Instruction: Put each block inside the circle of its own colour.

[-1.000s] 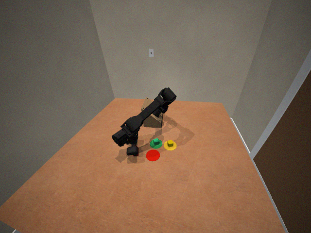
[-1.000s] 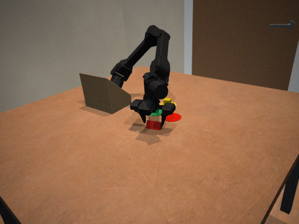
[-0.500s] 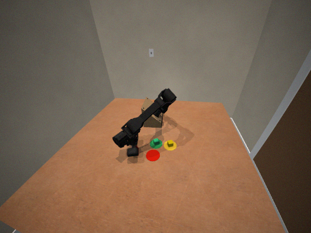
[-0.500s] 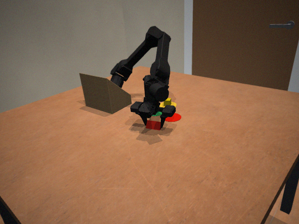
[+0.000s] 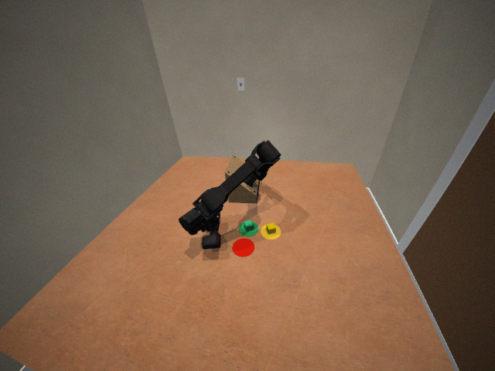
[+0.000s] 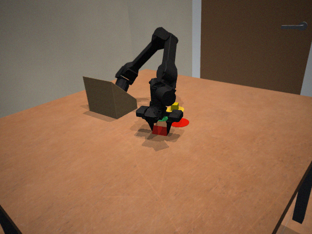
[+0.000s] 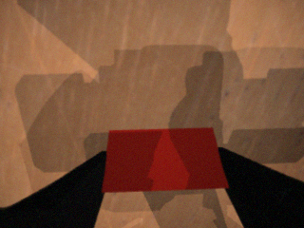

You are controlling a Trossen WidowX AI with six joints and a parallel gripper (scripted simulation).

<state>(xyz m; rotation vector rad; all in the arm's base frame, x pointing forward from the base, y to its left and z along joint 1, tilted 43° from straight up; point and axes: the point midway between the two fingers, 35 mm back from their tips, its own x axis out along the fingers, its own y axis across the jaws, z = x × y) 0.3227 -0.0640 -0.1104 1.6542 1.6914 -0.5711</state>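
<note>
Now: the red circle 120 mm to the left of my hand, 40 mm below it and 20 mm ahead of it. From my hand the other things lie so: green circle: 140 mm to the left, 80 mm behind, 40 mm below; then green block: 140 mm to the left, 80 mm behind, 30 mm below; then red block: 30 mm below.
</note>
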